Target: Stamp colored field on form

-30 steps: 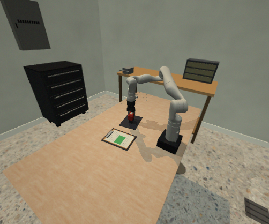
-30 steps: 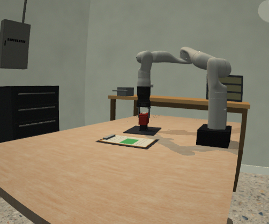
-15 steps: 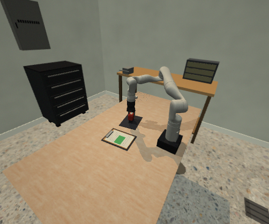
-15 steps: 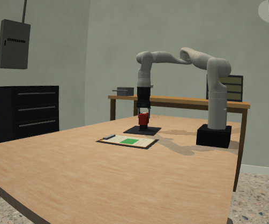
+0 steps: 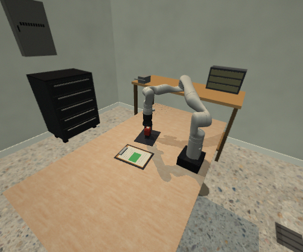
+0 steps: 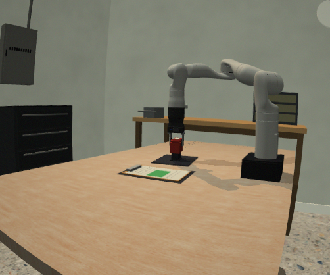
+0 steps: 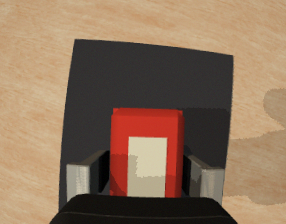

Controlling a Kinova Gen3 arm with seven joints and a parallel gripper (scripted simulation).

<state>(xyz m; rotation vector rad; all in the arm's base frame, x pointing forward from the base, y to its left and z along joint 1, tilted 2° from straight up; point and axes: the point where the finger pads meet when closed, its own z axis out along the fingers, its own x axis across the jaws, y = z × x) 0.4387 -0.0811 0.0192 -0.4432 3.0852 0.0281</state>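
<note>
My hand is 40 mm above the red stamp. From my hand the other things lie so: clipboard: 280 mm to the left, 80 mm below, 50 mm behind; dark mat: 80 mm below.
</note>
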